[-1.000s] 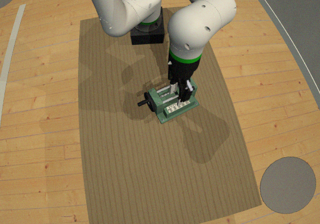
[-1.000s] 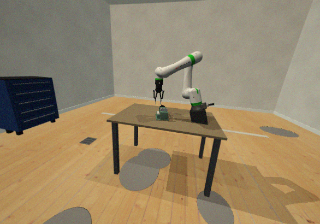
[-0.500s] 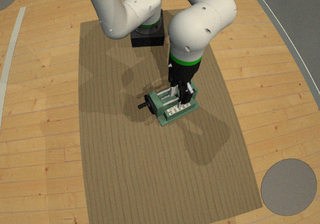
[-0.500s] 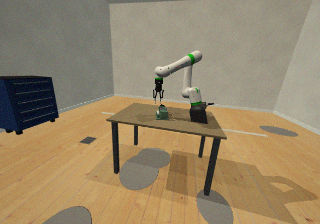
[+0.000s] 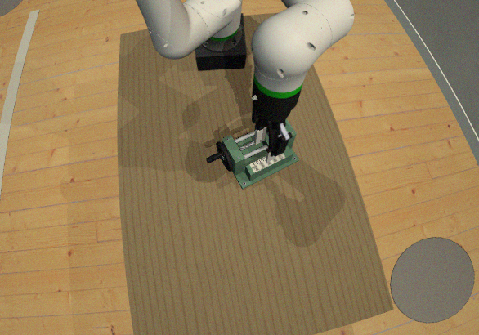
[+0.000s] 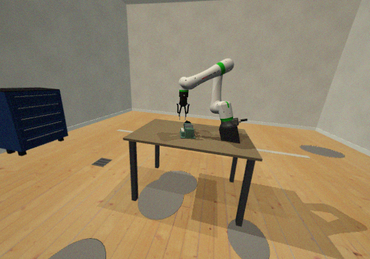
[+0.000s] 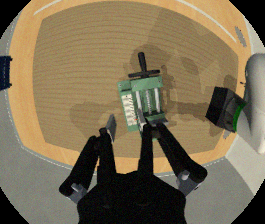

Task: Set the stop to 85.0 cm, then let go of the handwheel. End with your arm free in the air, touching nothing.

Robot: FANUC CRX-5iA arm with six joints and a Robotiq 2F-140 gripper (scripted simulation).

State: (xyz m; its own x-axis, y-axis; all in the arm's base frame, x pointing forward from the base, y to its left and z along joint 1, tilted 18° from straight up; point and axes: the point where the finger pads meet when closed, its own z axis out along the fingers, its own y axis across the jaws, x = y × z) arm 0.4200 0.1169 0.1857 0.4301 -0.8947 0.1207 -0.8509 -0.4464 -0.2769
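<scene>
My gripper is now 10 cm above the stop block, 8 cm past it and 3 cm to the right of it.
</scene>
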